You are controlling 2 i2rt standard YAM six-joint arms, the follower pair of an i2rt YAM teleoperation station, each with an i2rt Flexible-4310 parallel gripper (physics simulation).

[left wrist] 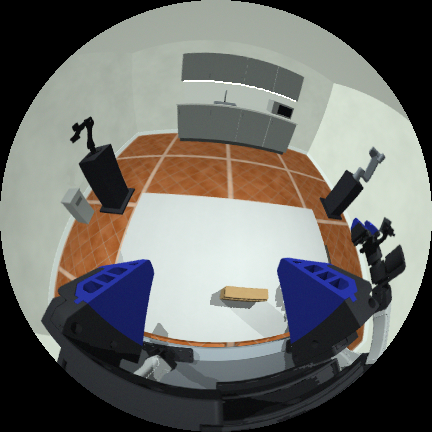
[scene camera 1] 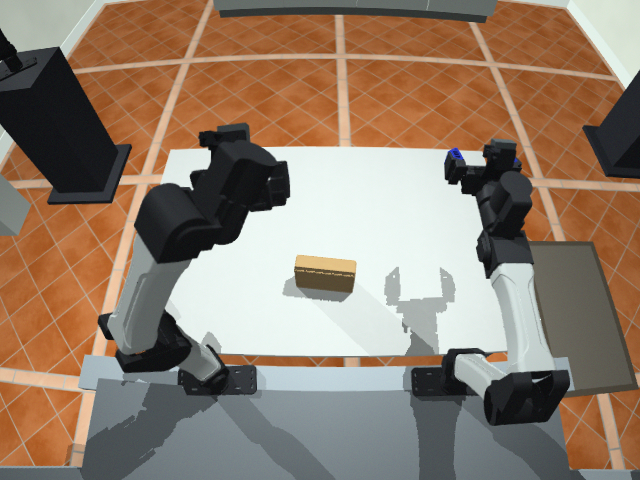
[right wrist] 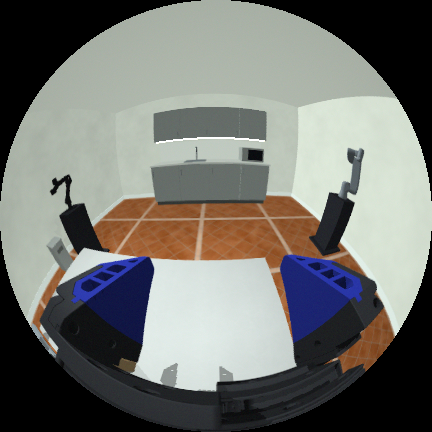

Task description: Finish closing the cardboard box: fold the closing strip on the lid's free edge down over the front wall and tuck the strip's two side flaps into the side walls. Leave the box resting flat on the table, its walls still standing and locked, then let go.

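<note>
The small cardboard box (scene camera 1: 325,273) (left wrist: 245,294) stands on the white table, its tan lid down on top and its front wall in shade. A thin jagged light line runs along the lid's front edge; the strip and side flaps are too small to make out. In the right wrist view a corner of the box (right wrist: 127,365) shows low at the left. My left gripper (left wrist: 215,268) is open and empty, high above the table behind and left of the box; its arm hides its fingertips in scene camera 1. My right gripper (scene camera 1: 485,159) (right wrist: 216,265) is open and empty, raised at the table's far right.
The white table (scene camera 1: 351,206) (left wrist: 220,225) (right wrist: 215,300) carries shadows of the arms. A brown panel (scene camera 1: 573,310) lies right of the table. Black pedestals (scene camera 1: 56,129) (left wrist: 106,175) (right wrist: 80,227) and grey kitchen cabinets (left wrist: 215,122) (right wrist: 210,182) stand beyond it.
</note>
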